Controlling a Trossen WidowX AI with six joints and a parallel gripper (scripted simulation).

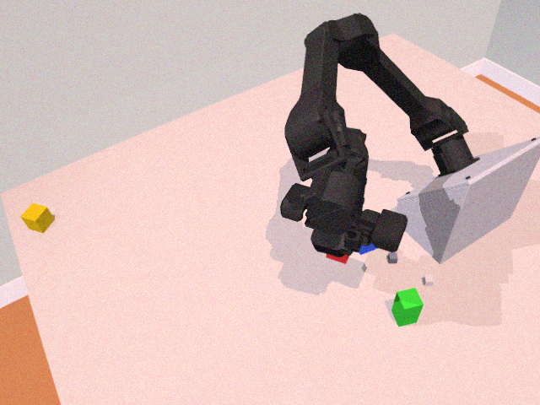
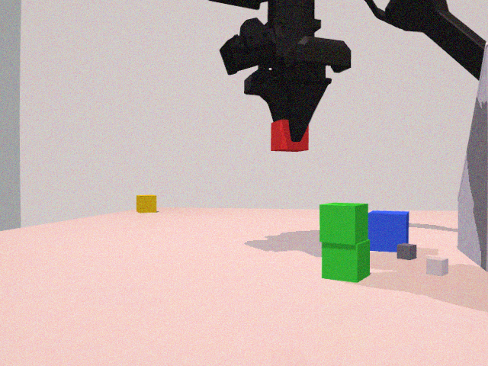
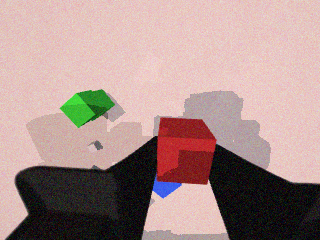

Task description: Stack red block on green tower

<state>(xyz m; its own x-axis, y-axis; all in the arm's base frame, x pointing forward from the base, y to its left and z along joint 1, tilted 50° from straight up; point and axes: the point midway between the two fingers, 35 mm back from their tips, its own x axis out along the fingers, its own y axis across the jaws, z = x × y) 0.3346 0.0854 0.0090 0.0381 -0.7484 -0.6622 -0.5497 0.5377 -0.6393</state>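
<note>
My gripper tip is now 16 cm past the small white cube, 13 cm above it and 8 cm to the right of it. The rest, counted from my gripper tip: blue block: 12 cm behind, 11 cm below, 6 cm to the right; red block: 1 cm above; small dark grey cube: 14 cm behind, 13 cm below.
</note>
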